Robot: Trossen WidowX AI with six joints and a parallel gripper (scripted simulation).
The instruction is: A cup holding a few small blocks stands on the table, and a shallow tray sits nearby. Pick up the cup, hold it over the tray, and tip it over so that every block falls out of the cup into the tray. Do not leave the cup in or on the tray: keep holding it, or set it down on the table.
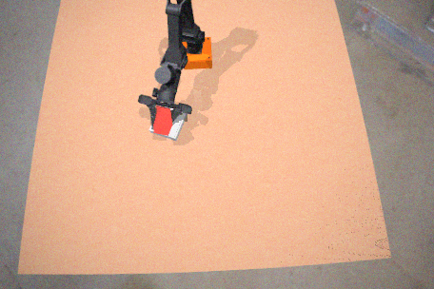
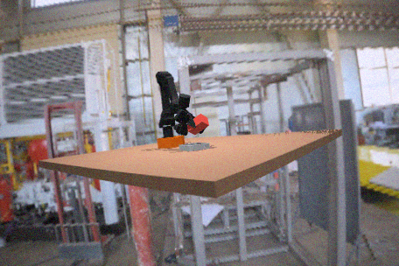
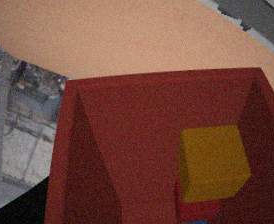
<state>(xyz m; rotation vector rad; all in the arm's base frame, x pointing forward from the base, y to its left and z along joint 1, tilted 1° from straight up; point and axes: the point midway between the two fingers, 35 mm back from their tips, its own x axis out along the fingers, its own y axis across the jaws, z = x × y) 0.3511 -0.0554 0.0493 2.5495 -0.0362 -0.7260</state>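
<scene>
My gripper tip is now 3 cm below the red square cup and 2 cm to the right of it. From my gripper tip the other things lie so: yellow block 3 cm behind, 1 cm to the left.
</scene>
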